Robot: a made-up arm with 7 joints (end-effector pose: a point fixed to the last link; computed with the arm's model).
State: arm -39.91 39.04 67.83 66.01 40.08 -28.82 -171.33
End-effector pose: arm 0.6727 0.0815 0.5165 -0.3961 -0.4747 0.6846 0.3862
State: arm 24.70 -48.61 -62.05 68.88 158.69 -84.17 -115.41
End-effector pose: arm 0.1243 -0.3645 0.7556 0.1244 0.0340 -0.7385 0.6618
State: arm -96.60 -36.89 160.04 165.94 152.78 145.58 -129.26
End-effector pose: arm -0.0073 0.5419 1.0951 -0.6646 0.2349 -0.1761 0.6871
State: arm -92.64 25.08 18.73 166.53 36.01 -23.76 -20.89
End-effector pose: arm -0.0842 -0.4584 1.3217 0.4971 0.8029 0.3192 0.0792
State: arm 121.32 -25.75 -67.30 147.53 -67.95 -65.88 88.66
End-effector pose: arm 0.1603 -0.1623 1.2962 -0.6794 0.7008 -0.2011 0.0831
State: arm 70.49 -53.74 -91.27 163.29 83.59 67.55 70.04
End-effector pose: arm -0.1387 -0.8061 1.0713 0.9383 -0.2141 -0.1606 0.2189
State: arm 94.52 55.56 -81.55 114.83 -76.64 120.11 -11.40
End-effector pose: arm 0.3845 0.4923 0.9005 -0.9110 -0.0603 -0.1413 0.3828
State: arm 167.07 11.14 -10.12 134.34 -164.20 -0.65 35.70
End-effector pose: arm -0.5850 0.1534 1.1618 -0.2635 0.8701 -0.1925 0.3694
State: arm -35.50 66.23 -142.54 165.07 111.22 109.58 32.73
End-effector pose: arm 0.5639 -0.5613 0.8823 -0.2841 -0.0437 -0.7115 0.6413
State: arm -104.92 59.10 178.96 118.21 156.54 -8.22 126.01
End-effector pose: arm -0.0015 -0.2211 1.3153 -0.0153 -0.9984 -0.0251 0.0485
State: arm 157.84 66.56 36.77 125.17 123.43 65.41 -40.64
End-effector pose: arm -0.9108 -0.0329 0.5039 0.2052 0.8348 0.4057 0.3105
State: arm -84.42 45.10 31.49 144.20 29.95 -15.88 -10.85
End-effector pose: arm 0.1599 -0.8228 0.9691 -0.2602 -0.7427 -0.5769 0.2188
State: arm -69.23 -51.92 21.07 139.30 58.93 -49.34 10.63
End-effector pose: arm -0.1946 0.4376 1.2427 -0.2278 0.9203 -0.0559 0.3130
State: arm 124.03 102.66 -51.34 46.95 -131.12 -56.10 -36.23
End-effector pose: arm 0.2138 0.0984 0.1498 -0.1999 -0.4846 -0.7769 0.3487
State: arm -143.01 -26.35 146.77 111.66 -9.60 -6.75 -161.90
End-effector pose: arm 0.7706 0.1345 1.0078 0.7215 0.1007 -0.6680 0.1516
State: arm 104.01 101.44 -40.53 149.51 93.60 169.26 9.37
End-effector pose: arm -0.1206 0.6541 0.1953 -0.3443 0.7348 0.4944 0.3116
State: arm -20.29 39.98 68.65 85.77 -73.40 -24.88 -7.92
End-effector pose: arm 0.5590 0.4347 0.7707 0.1544 -0.7615 0.4789 0.4085
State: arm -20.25 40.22 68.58 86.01 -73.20 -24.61 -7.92
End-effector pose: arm 0.5620 0.4335 0.7702 0.1537 -0.7610 0.4767 0.4122
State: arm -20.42 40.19 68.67 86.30 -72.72 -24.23 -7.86
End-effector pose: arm 0.5652 0.4312 0.7731 0.1518 -0.7614 0.4728 0.4168
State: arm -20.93 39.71 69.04 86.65 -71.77 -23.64 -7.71
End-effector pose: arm 0.5683 0.4271 0.7816 0.1479 -0.7629 0.4662 0.4228
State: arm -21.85 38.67 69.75 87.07 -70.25 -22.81 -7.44
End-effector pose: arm 0.5707 0.4211 0.7969 0.1420 -0.7658 0.4564 0.4303
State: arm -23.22 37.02 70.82 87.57 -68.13 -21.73 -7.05
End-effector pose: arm 0.5720 0.4132 0.8191 0.1340 -0.7699 0.4434 0.4390
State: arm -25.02 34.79 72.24 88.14 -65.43 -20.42 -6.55
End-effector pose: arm 0.5709 0.4040 0.8475 0.1248 -0.7750 0.4274 0.4485
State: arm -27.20 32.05 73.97 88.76 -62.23 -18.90 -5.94
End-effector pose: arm 0.5668 0.3945 0.8800 0.1151 -0.7803 0.4093 0.4587
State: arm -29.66 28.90 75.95 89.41 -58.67 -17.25 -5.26
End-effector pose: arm 0.5586 0.3865 0.9146 0.1058 -0.7854 0.3906 0.4684
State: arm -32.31 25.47 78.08 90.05 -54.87 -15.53 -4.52
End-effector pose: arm 0.5469 0.3809 0.9485 0.0975 -0.7896 0.3724 0.4779
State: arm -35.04 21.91 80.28 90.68 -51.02 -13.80 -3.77
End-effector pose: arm 0.5322 0.3788 0.9797 0.0903 -0.7927 0.3558 0.4867
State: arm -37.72 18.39 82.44 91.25 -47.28 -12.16 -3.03
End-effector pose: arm 0.5160 0.3804 1.0060 0.0845 -0.7944 0.3418 0.4949
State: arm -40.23 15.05 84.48 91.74 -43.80 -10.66 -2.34
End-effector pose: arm 0.4996 0.3857 1.0267 0.0799 -0.7949 0.3308 0.5024
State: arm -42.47 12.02 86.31 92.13 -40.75 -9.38 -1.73
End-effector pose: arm 0.4843 0.3935 1.0415 0.0762 -0.7943 0.3230 0.5088
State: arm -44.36 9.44 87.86 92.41 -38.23 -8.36 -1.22
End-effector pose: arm 0.4714 0.4023 1.0511 0.0732 -0.7932 0.3180 0.5142
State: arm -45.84 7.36 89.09 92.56 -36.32 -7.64 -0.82
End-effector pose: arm 0.4610 0.4111 1.0564 0.0708 -0.7919 0.3155 0.5180
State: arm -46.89 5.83 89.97 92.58 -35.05 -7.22 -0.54
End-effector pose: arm 0.4535 0.4187 1.0584 0.0687 -0.7908 0.3151 0.5202
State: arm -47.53 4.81 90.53 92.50 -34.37 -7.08 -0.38
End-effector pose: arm 0.4482 0.4246 1.0585 0.0670 -0.7902 0.3164 0.5206
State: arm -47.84 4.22 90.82 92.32 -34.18 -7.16 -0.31
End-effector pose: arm 0.4448 0.4289 1.0571 0.0655 -0.7900 0.3188 0.5195
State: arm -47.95 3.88 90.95 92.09 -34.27 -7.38 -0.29
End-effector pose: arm 0.4425 0.4321 1.0552 0.0643 -0.7902 0.3219 0.5176
